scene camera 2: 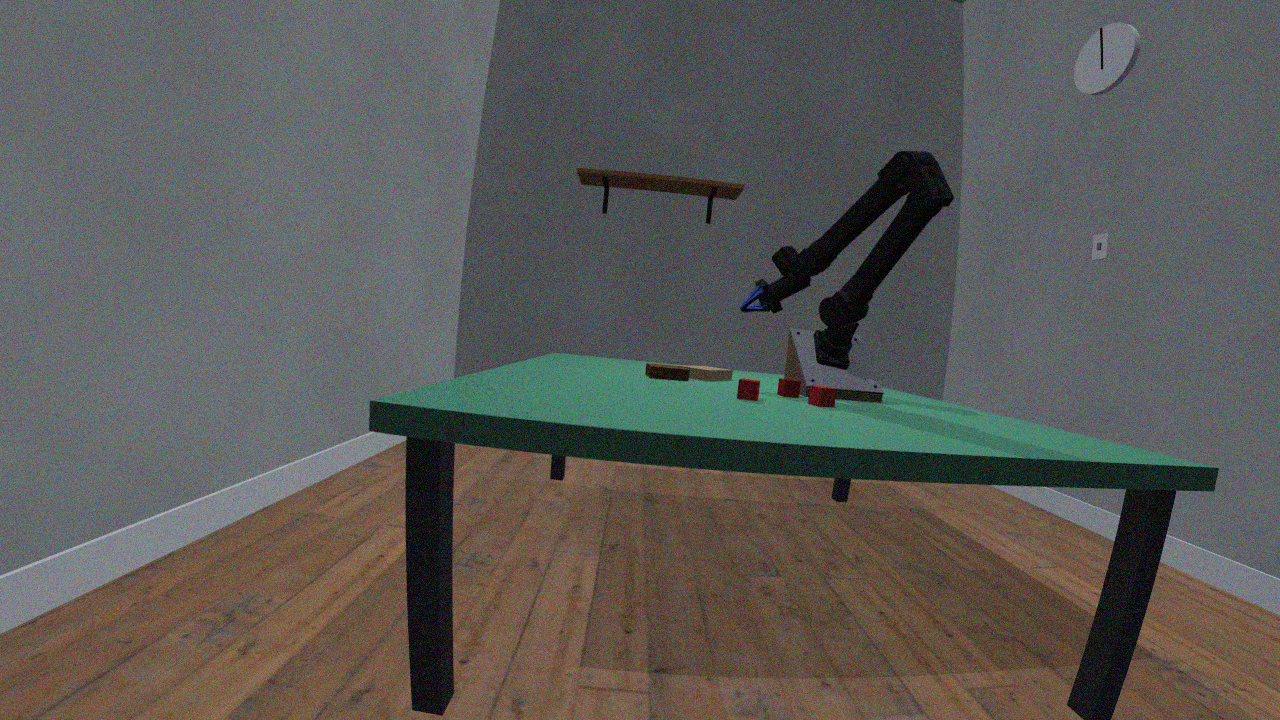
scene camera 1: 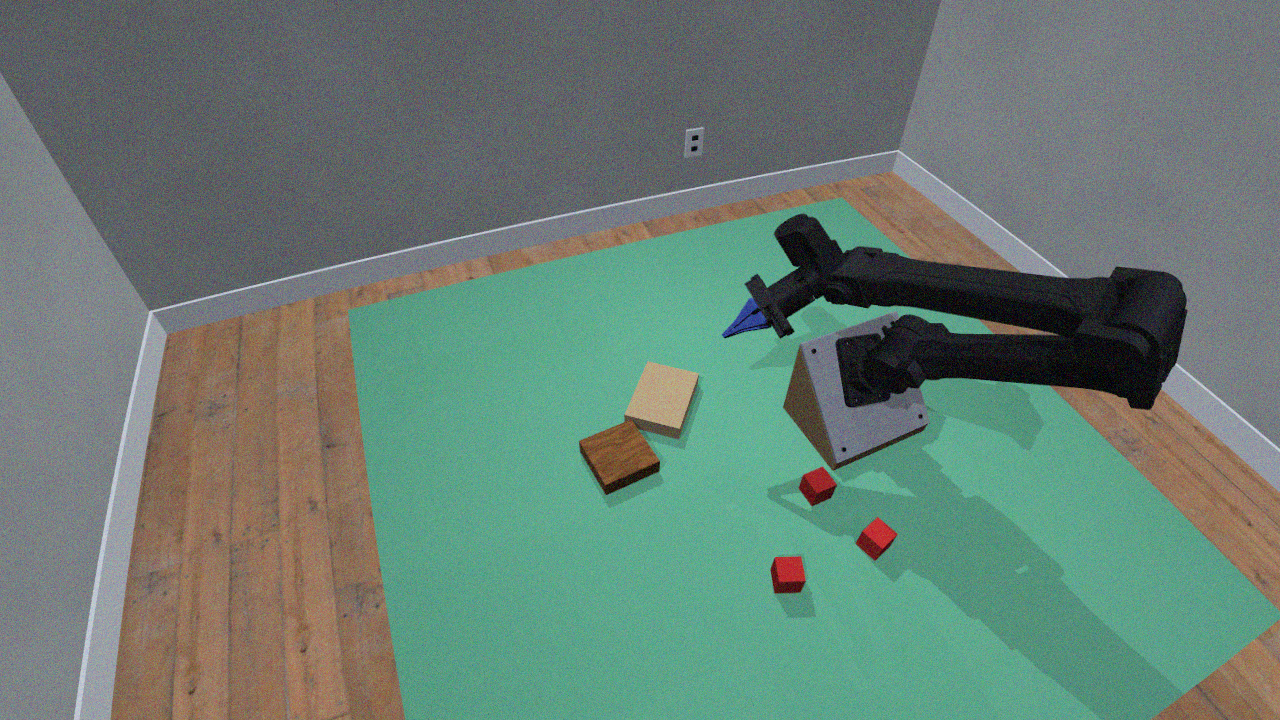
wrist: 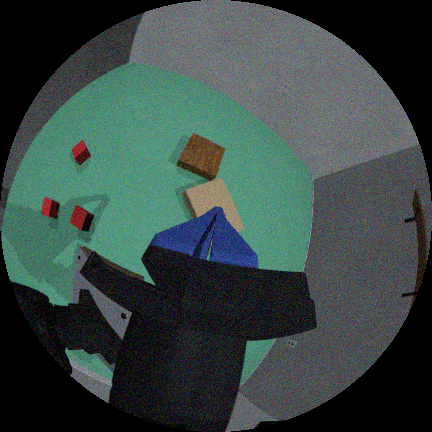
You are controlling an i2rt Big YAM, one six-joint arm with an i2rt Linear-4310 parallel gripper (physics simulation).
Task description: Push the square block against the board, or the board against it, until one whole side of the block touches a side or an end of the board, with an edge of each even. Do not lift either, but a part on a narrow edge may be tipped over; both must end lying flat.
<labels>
my gripper: shut, holds nothing
a light tan board (scene camera 1: 661,401): on the table
a dark brown square block (scene camera 1: 619,456): on the table
</labels>
